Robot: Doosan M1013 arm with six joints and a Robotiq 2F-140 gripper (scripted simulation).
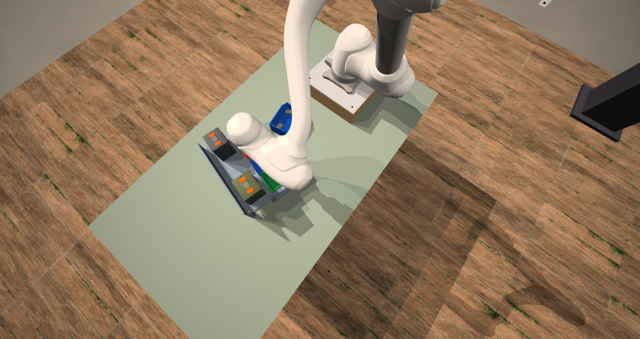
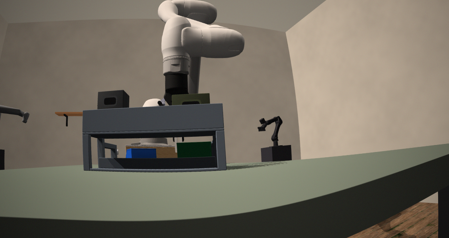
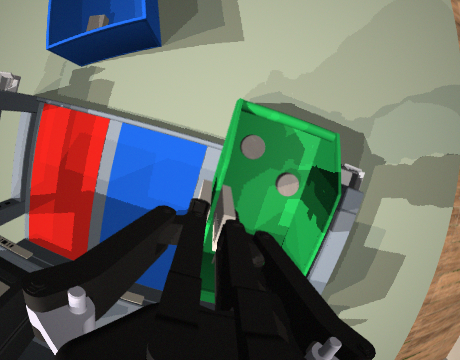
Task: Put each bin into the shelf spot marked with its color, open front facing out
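My gripper is now 10 mm short of the green bin, 50 mm to the right of it and 40 mm above it. The rest, counted from my hand: black box 90 mm ahead, 210 mm to the right, 70 mm above; then olive box 150 mm ahead, 10 mm to the left, 60 mm above; then blue bin 230 mm behind, 130 mm to the right, 50 mm below.
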